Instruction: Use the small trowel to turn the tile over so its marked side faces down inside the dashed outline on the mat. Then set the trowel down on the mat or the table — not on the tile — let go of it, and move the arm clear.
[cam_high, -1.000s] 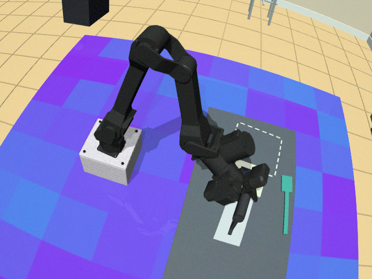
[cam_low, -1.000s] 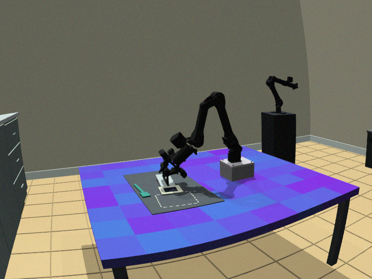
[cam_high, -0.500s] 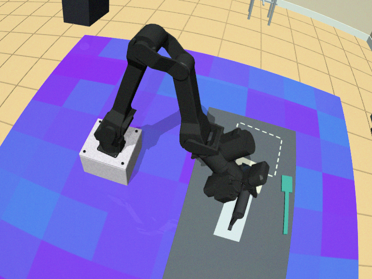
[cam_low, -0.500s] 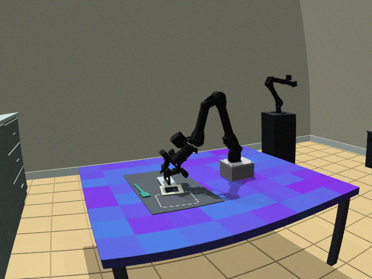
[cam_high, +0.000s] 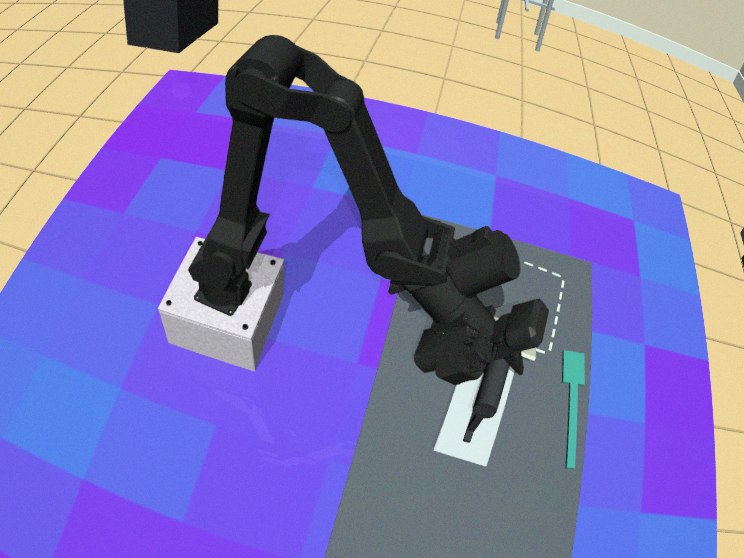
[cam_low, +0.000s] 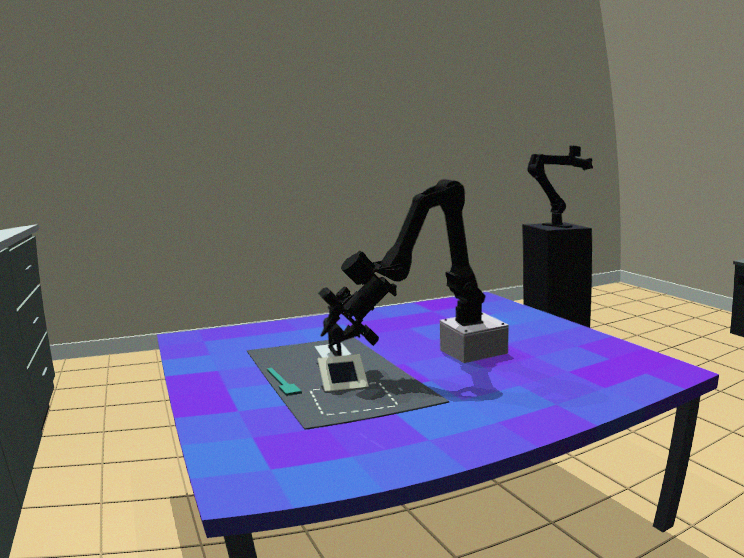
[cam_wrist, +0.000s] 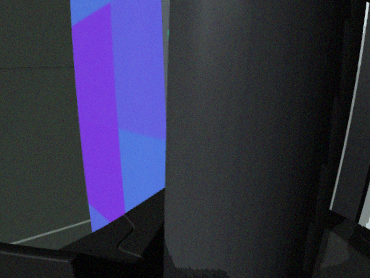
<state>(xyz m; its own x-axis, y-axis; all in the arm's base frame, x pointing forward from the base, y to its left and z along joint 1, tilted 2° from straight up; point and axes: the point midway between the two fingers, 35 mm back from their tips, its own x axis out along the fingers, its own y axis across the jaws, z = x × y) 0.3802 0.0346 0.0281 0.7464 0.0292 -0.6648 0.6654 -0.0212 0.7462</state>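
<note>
Now: the cream tile 20 mm behind my gripper tip, 100 mm to the left of it and 60 mm below it. Round my gripper tip: dark mat: 10 mm behind, 20 mm to the left, 110 mm below; then green trowel: 130 mm ahead, 60 mm to the left, 80 mm below.
</note>
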